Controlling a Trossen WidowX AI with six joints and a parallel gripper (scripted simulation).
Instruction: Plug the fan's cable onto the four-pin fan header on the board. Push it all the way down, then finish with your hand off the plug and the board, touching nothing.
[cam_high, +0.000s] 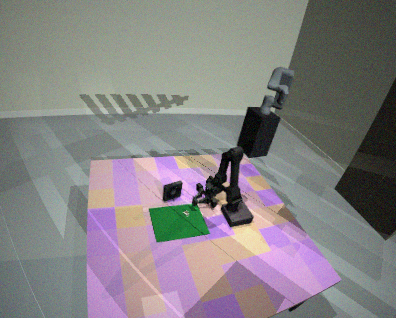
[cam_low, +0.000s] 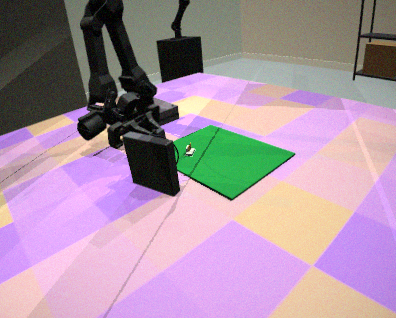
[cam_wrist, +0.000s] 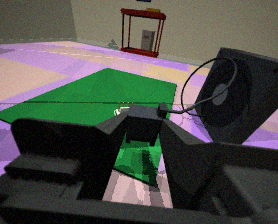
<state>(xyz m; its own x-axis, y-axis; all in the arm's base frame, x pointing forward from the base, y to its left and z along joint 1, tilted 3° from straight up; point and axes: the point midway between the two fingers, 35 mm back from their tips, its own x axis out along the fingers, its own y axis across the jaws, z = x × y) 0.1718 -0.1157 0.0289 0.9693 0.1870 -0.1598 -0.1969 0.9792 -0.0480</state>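
The white four-pin header is 6 cm ahead of my gripper tip, 4 cm to the left of it and 6 cm below it. Round my gripper tip: dark plug (1 cm below); black fan block (10 cm ahead, 10 cm to the right); green board (13 cm ahead, 8 cm to the left, 7 cm below).
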